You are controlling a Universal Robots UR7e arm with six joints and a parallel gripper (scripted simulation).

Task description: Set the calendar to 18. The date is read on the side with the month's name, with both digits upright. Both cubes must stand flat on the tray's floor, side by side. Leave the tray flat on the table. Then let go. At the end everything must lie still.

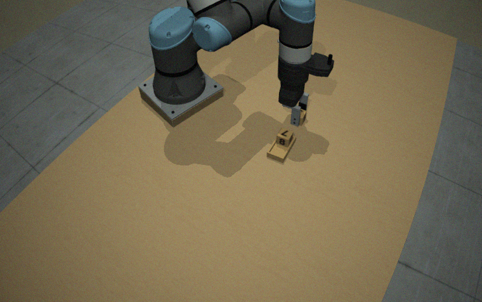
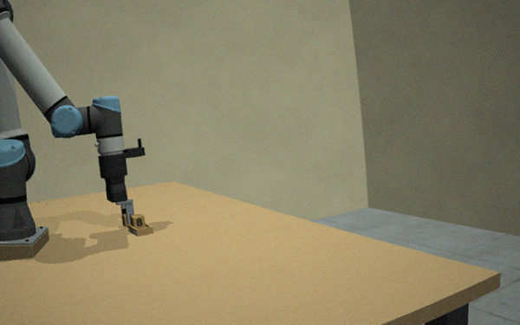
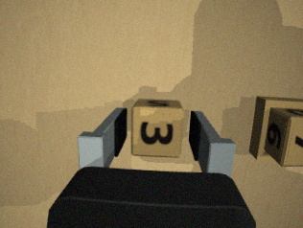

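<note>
Right now my hand is 3 cm short of the wooden tray, 11 cm to the left of it and 2 cm above it.
</note>
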